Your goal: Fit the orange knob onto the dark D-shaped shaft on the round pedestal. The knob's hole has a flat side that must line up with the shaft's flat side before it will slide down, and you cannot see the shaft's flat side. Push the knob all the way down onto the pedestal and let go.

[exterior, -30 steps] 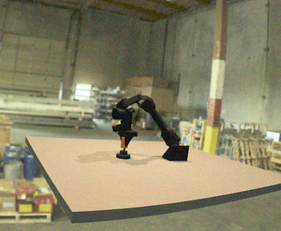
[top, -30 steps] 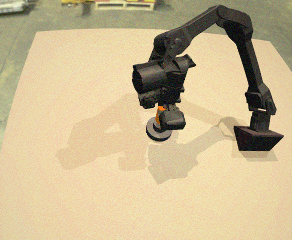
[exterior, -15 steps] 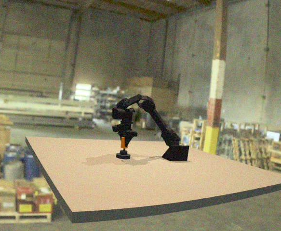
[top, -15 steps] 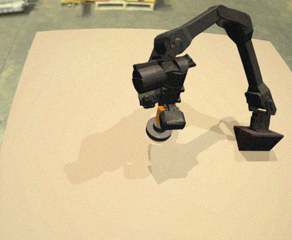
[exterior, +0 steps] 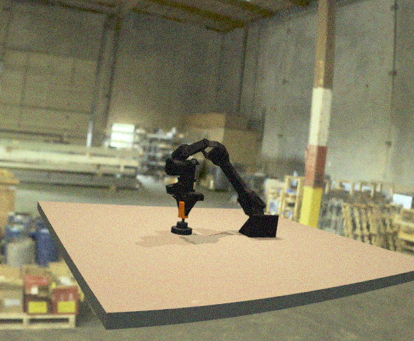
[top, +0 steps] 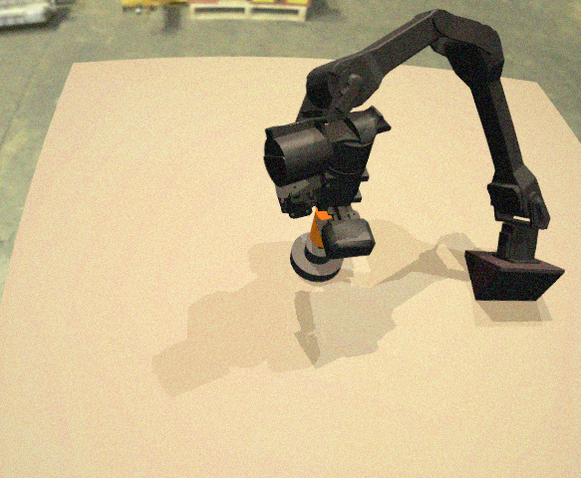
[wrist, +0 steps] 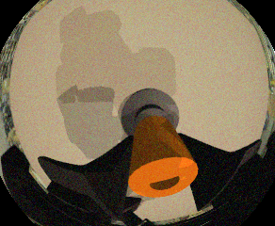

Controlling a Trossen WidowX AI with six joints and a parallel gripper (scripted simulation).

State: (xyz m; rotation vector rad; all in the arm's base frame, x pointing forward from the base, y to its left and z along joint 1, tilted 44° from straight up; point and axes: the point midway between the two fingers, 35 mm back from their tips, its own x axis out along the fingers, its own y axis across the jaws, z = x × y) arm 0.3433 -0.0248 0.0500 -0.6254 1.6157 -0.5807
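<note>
My gripper tip is 20 mm below the orange knob. From my gripper tip the other things lie so: pedestal 40 mm below.
</note>
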